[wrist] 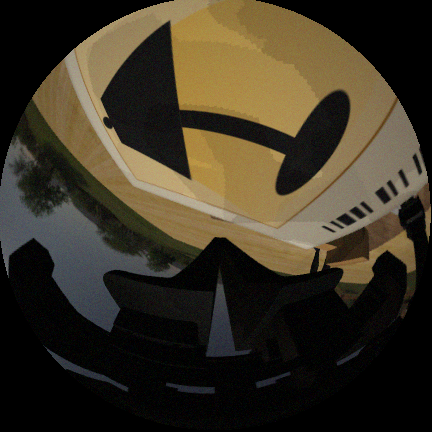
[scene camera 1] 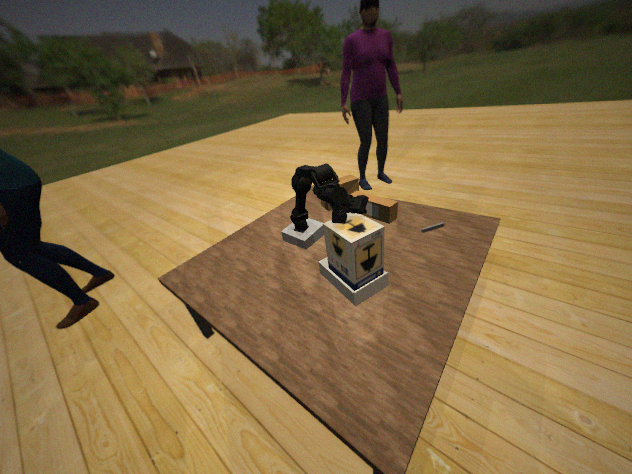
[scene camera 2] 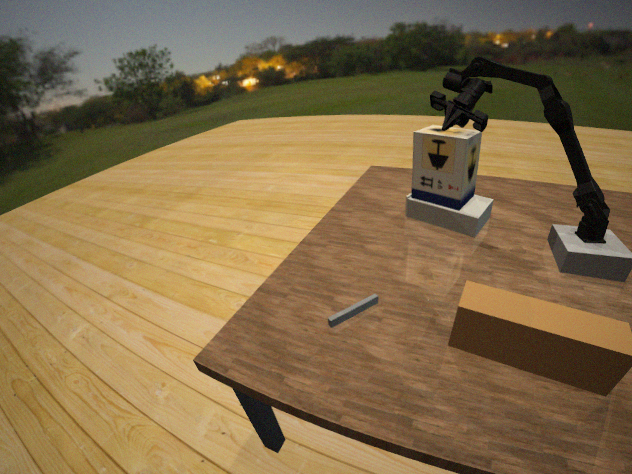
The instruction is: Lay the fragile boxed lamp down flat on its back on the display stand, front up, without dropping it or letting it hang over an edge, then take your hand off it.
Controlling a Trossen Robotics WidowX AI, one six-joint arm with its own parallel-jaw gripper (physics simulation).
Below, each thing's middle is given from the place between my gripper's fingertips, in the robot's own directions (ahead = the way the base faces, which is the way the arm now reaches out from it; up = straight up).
My hand is 28 cm above the stand (scene camera 2: 469, 220), 6 cm to the left of it and 5 cm past it.
